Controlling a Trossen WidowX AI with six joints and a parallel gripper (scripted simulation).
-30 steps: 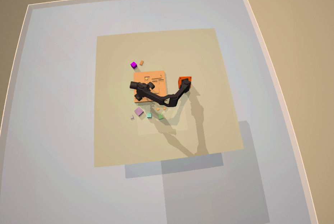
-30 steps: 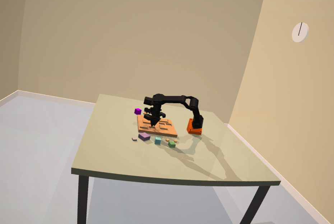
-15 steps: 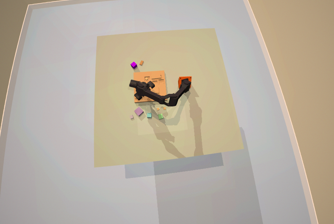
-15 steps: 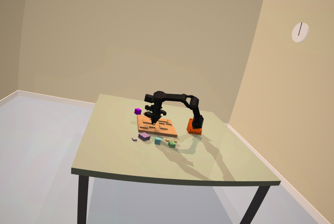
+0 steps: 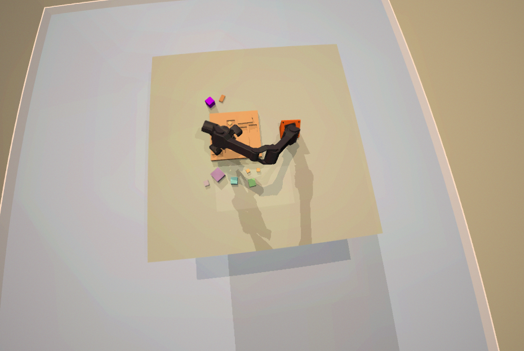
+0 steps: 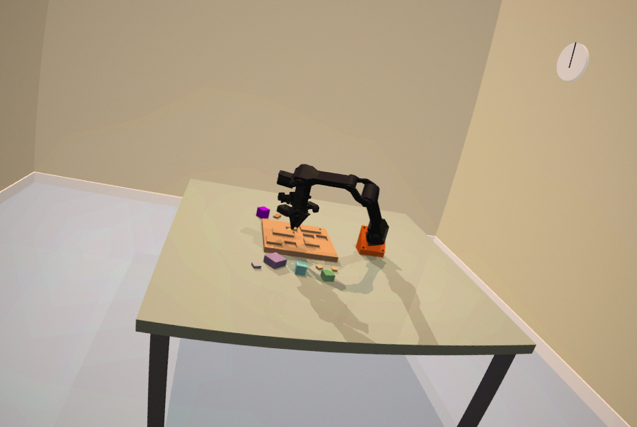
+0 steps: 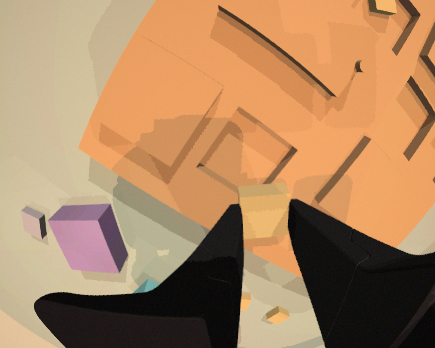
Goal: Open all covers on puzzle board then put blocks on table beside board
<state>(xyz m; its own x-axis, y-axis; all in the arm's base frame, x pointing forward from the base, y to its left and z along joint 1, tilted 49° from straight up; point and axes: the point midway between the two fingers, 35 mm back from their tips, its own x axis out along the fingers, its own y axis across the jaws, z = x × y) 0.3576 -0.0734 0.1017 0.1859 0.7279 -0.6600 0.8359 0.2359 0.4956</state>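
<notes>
Right now my gripper tip is 2 cm past the flat orange block, 34 cm to the left of it and 9 cm above it. Also, from my gripper tip: green block: 9 cm behind, 22 cm to the left, 8 cm below; mauve block: 9 cm ahead, 14 cm to the left, 8 cm below; cyan block: 1 cm ahead, 19 cm to the left, 7 cm below.
</notes>
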